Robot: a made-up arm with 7 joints.
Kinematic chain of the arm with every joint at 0, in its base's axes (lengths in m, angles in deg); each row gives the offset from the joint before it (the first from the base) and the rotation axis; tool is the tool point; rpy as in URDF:
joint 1: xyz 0 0 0.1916 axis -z
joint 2: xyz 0 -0.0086 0.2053 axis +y
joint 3: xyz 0 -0.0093 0.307 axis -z
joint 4: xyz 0 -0.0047 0.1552 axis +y
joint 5: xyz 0 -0.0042 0.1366 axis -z
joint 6: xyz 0 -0.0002 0.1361 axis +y
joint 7: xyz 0 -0.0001 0.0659 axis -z
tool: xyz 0 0 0 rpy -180 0 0
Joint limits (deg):
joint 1: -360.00..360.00
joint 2: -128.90..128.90
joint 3: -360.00..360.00
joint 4: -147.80..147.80
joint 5: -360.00..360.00
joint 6: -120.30..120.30
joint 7: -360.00..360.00
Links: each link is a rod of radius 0.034 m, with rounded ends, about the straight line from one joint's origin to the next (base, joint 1, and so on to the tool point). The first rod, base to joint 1, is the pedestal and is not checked.
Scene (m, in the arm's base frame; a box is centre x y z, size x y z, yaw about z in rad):
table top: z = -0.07
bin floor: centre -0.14 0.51 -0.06 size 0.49 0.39 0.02 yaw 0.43
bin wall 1: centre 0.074 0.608 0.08 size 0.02 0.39 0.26 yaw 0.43
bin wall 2: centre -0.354 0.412 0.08 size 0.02 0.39 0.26 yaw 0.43
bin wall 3: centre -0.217 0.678 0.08 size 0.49 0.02 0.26 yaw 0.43
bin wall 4: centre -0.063 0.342 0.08 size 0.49 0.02 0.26 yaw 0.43
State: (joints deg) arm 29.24 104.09 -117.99 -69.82 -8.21 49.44 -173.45
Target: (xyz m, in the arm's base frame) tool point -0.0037 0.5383 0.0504
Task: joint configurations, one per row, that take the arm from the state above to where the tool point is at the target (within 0.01 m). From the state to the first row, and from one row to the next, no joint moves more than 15 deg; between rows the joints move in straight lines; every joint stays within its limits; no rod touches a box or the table.
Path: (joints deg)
1: 14.79 98.54 -126.72 -74.02 -6.75 49.70 -173.45
2: 0.34 92.99 -135.46 -78.22 -5.28 49.96 -173.45
3: -14.12 87.43 -144.19 -82.43 -3.82 50.22 -173.45
4: -28.57 81.88 -152.92 -86.63 -2.35 50.48 -173.45
5: -43.02 76.33 -161.66 -90.83 -0.89 50.74 -173.45
6: -57.47 70.78 -170.39 -95.03 0.58 51.00 -173.45
7: -71.93 65.23 -179.12 -99.23 2.04 51.26 -173.45
8: -86.38 59.68 -187.86 -103.44 3.51 51.52 -173.45
9: -87.06 71.38 -186.80 -95.71 3.32 50.91 -173.45
10: -87.75 83.09 -185.74 -87.97 3.12 50.31 -173.45
11: -88.43 94.80 -184.68 -80.24 2.93 49.70 -173.45

